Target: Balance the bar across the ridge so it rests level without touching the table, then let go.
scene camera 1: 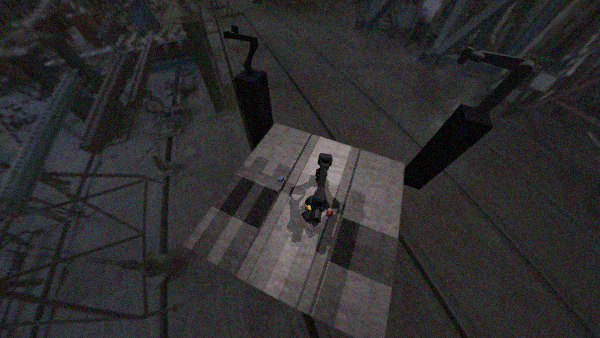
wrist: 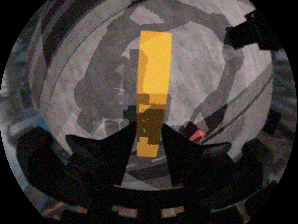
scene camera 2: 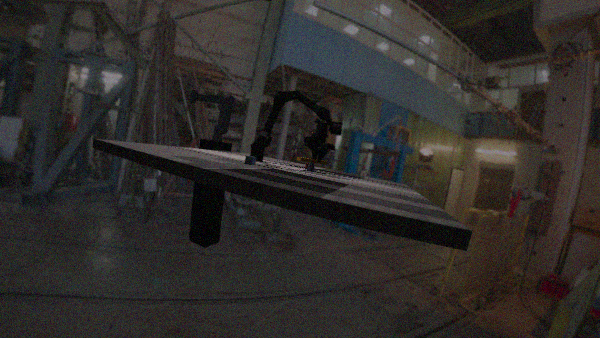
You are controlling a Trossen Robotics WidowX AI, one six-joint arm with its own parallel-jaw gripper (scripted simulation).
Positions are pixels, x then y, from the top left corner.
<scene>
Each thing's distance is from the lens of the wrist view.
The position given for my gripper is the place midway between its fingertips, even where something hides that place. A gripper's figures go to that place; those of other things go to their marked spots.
my gripper [wrist: 149, 125]: 0.10 m
bar [wrist: 154, 62]: 0.08 m
</scene>
